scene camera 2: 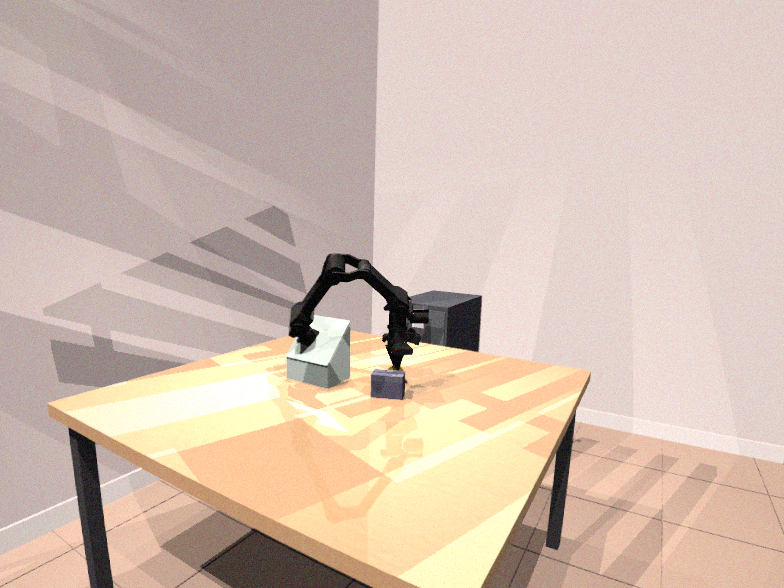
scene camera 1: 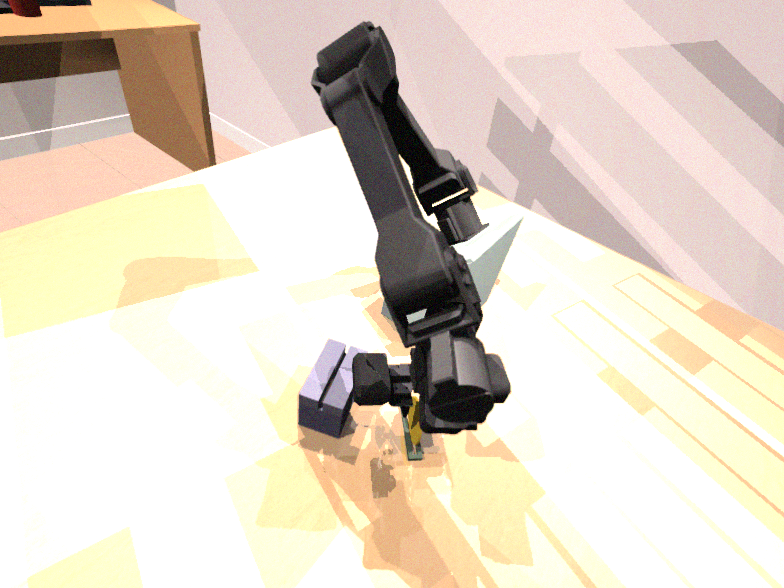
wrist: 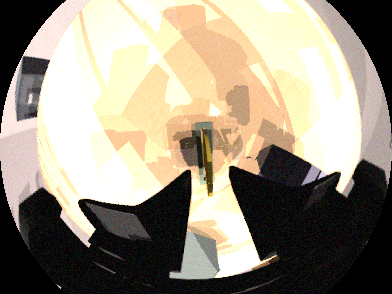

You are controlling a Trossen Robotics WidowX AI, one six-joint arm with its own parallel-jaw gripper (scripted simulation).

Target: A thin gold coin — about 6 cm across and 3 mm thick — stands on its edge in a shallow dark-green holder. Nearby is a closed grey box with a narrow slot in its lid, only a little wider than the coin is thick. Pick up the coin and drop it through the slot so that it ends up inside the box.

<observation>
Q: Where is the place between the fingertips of my gripper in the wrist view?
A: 210,172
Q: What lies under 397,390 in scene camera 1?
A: My gripper.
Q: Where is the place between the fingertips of my gripper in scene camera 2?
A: At 396,368
</observation>
